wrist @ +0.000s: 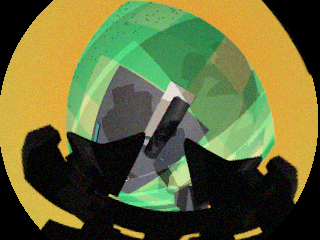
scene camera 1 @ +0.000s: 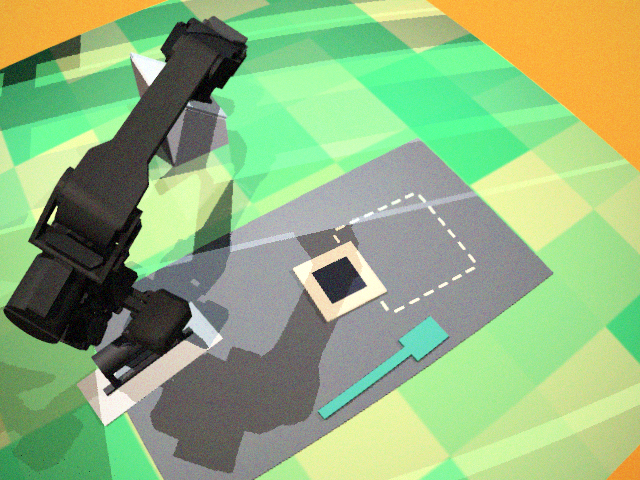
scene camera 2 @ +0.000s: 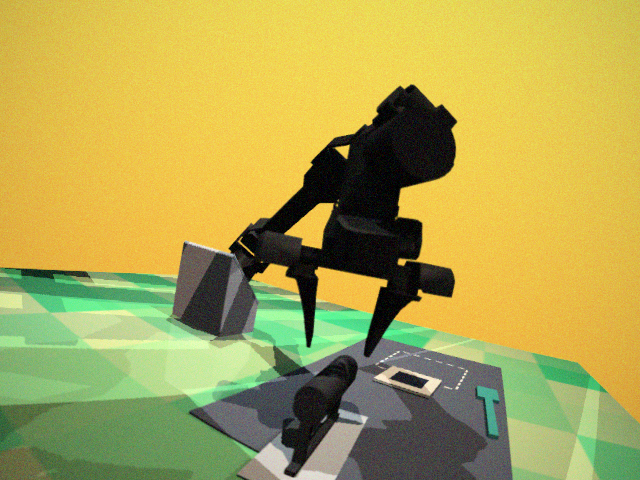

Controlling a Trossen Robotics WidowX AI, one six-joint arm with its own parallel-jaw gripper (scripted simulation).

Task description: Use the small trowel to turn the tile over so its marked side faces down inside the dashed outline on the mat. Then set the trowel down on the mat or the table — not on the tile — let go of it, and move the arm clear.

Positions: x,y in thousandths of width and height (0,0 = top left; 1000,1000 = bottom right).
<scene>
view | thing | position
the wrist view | gripper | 514,577
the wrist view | grey mat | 402,440
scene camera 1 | gripper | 199,684
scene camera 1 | teal t-shaped trowel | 665,703
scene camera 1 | grey mat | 396,830
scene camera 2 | gripper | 527,732
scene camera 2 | grey mat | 702,893
</scene>
